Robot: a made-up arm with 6 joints. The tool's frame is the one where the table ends. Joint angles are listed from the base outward.
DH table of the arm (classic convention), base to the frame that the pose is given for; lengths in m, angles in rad. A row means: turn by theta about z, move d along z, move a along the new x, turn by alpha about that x. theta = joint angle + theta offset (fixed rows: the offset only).
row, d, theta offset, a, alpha
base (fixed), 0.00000, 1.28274, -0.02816, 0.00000
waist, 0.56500, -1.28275, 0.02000, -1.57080
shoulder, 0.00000, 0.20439, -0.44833, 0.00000
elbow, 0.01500, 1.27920, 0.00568, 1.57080
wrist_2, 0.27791, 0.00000, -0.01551, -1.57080
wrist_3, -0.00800, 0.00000, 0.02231, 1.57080
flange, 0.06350, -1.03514, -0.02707, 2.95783
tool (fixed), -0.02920, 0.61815, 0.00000, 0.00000
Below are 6 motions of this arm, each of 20 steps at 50 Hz.
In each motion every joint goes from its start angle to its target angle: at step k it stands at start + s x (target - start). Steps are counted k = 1, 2, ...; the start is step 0. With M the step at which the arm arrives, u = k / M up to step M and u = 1 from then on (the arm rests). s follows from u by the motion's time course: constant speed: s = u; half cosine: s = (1 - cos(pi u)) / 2; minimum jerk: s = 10 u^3 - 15 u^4 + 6 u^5.
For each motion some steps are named. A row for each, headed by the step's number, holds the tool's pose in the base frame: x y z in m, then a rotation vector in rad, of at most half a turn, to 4 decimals.
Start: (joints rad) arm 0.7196 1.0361 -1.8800 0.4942 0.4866 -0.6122
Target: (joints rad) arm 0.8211 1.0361 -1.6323 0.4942 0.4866 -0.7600
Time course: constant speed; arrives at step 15
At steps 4, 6, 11, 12, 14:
4: 0.0507 0.1051 1.2224 1.6135 -0.8208 -0.0939
6: 0.0545 0.1113 1.2132 1.5839 -0.8069 -0.0832
11: 0.0623 0.1262 1.1892 1.5099 -0.7722 -0.0523
12: 0.0636 0.1291 1.1842 1.4952 -0.7652 -0.0454
14: 0.0659 0.1347 1.1741 1.4657 -0.7512 -0.0311

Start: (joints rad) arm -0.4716 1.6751 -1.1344 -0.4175 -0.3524 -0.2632
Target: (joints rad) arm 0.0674 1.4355 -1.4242 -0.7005 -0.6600 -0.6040
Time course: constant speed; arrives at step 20
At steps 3, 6, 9, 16, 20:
3: 0.4641 -0.1712 0.8739 0.3455 -1.3861 -0.8313
6: 0.4684 -0.1284 0.9075 0.3675 -1.4834 -0.6412
9: 0.4663 -0.0851 0.9410 0.3912 -1.5811 -0.4550
16: 0.4363 0.0121 1.0177 0.4527 -1.8145 -0.0401
20: 0.4042 0.0616 1.0597 0.4917 -1.9537 0.1818

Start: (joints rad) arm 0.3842 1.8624 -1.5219 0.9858 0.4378 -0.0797
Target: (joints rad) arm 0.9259 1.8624 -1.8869 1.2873 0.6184 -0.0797
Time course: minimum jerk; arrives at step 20
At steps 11, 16, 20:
11: 0.3934 0.3989 0.9400 1.2830 0.6597 -1.0690
16: 0.3002 0.4656 0.9879 1.2869 0.8888 -0.8274
20: 0.2833 0.4742 0.9958 1.2841 0.9275 -0.7861

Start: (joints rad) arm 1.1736 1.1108 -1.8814 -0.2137 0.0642 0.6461
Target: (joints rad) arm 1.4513 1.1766 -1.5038 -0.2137 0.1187 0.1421
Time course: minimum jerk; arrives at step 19
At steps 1, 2, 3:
1: 0.0263 0.1177 1.2803 2.2638 0.0127 -0.2405
2: 0.0265 0.1191 1.2794 2.2589 0.0107 -0.2395
3: 0.0267 0.1225 1.2771 2.2469 0.0057 -0.2368

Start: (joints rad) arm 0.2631 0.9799 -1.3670 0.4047 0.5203 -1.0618
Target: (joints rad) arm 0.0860 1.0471 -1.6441 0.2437 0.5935 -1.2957
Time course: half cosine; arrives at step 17
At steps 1, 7, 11, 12, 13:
1: 0.1517 0.0700 1.0809 0.7852 -1.1428 -0.2935
7: 0.1600 0.0565 1.1028 0.6548 -1.2727 -0.2581
11: 0.1663 0.0413 1.1245 0.5065 -1.3921 -0.2280
12: 0.1674 0.0379 1.1292 0.4722 -1.4163 -0.2222
13: 0.1682 0.0348 1.1332 0.4418 -1.4367 -0.2174

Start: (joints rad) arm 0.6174 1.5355 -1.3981 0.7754 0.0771 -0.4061
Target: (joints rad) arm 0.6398 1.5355 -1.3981 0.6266 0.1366 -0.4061
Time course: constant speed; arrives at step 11
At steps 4, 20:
4: 0.3423 0.2770 0.9825 1.3393 -0.3223 -0.8452
20: 0.3356 0.2824 0.9774 1.2698 -0.3523 -0.7655

